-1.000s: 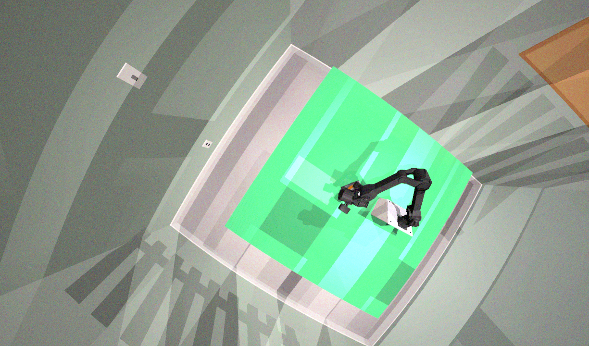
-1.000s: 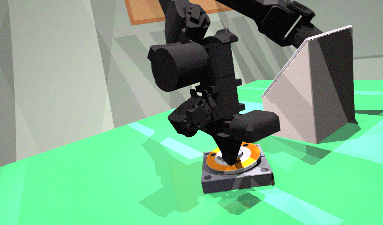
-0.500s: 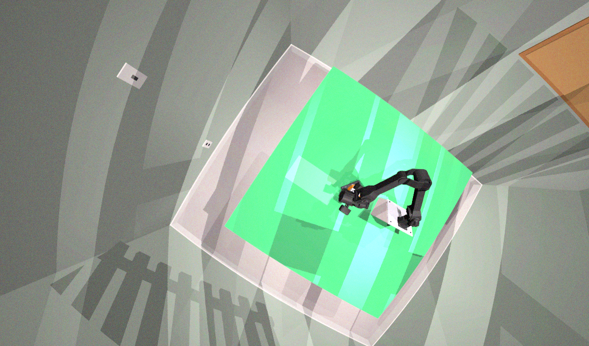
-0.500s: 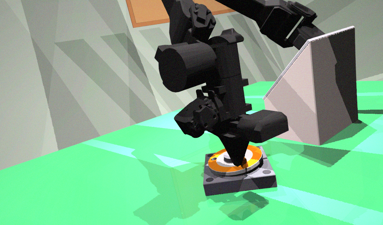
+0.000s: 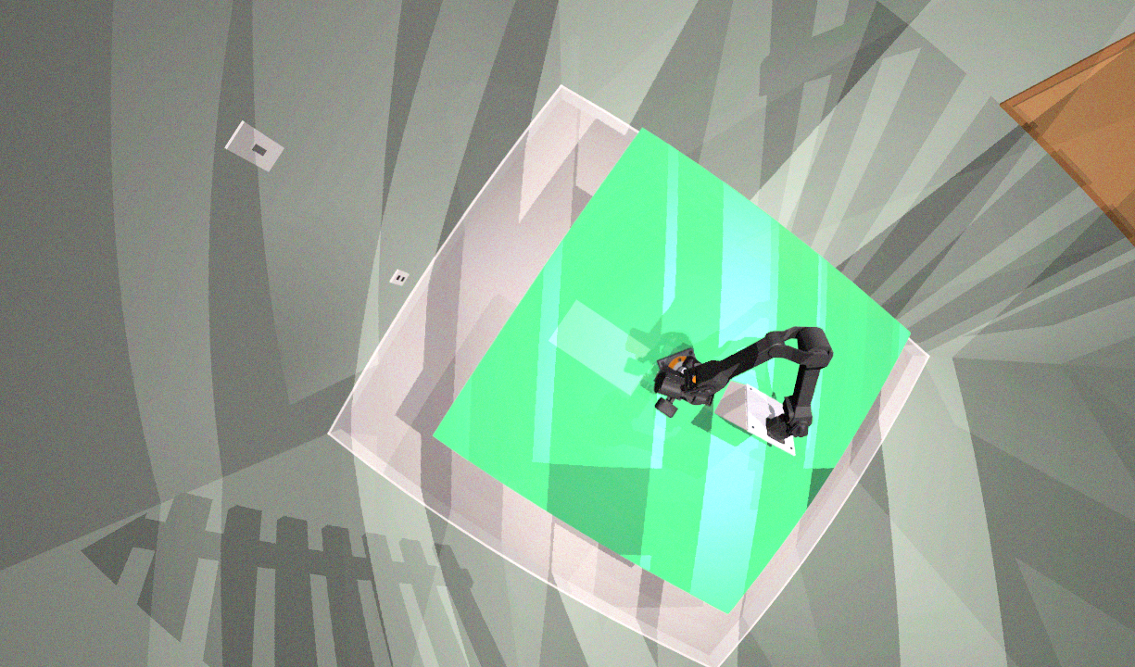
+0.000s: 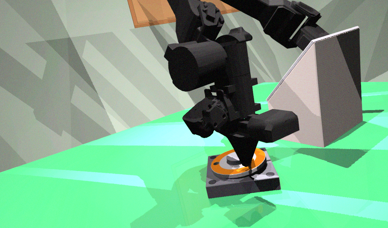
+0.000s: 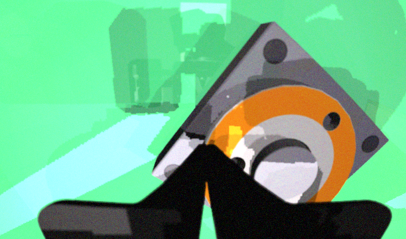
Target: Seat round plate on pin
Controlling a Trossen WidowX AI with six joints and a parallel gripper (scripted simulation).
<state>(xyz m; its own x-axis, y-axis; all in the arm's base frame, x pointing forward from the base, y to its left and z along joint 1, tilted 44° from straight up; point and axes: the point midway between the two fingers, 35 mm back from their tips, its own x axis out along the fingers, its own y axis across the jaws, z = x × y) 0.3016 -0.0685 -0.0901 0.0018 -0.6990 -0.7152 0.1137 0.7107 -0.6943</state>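
My gripper tip is 2 cm past the round plate, 3 cm to the left of it and 1 cm above it. From my gripper tip the other things lie so: square base 2 cm behind, 5 cm to the right, 2 cm below.
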